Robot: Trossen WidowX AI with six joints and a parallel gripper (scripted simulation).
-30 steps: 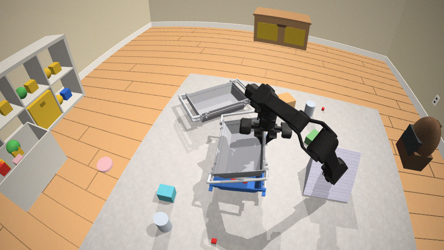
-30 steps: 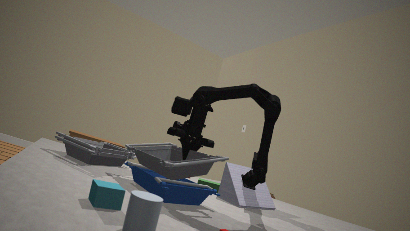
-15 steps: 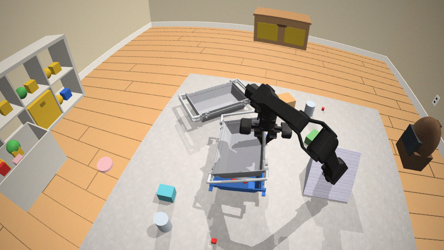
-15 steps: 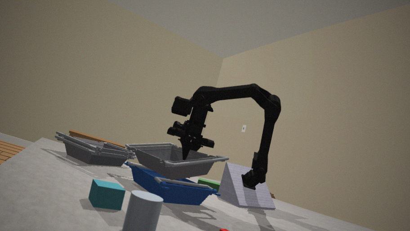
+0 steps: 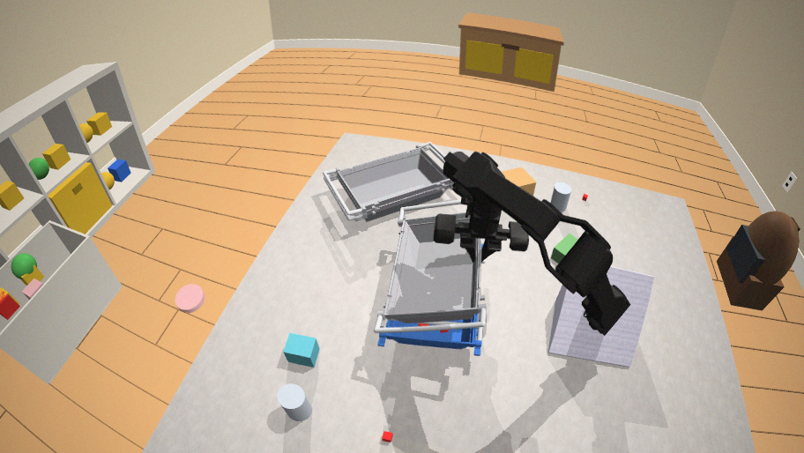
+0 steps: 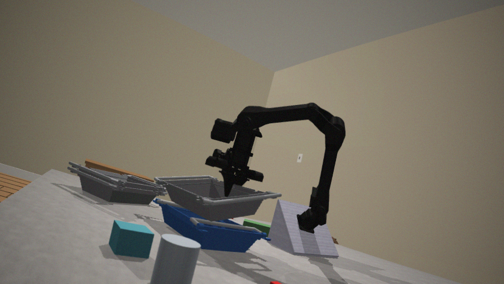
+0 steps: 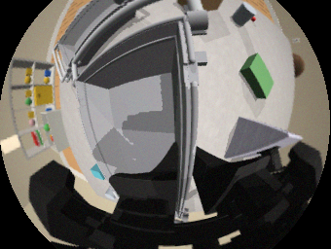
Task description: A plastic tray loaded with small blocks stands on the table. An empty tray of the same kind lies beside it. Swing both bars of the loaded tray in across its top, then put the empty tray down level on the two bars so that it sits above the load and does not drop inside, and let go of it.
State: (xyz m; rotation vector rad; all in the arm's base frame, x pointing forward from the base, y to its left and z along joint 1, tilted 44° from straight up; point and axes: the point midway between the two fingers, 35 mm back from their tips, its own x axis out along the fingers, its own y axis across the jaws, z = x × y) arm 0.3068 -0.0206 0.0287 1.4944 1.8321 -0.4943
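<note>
The grey plastic tray lies 7 cm ahead of my gripper tip and 4 cm to the left of it. The rest, counted from my gripper tip: orange box: 41 cm to the right, 9 cm below; teal cube: 26 cm ahead, 30 cm to the left, 10 cm below.
</note>
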